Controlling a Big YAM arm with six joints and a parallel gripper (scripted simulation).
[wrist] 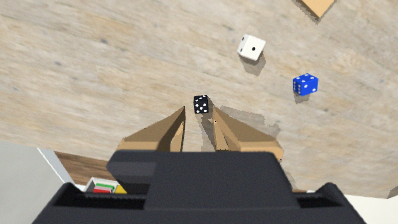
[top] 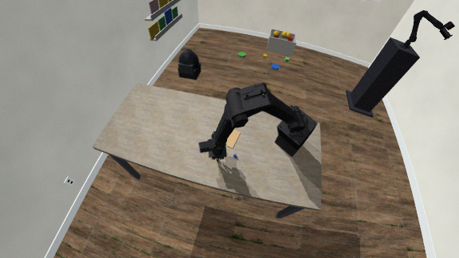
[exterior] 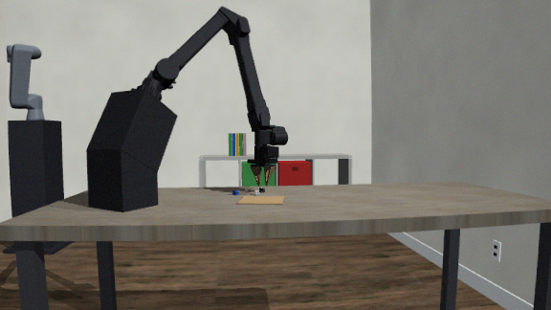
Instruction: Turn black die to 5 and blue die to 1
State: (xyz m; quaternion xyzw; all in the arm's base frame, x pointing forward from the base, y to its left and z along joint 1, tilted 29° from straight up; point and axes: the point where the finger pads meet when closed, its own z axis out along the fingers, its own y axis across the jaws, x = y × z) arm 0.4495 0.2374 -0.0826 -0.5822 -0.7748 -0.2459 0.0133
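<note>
Right now the black die is 2 cm below my hand. From my hand the other things lie so: blue die (10 cm behind, 6 cm to the right, 2 cm below); then white die (2 cm behind, 7 cm to the right, 2 cm below); then tan mat (1 cm behind, 19 cm to the right, 3 cm below).
</note>
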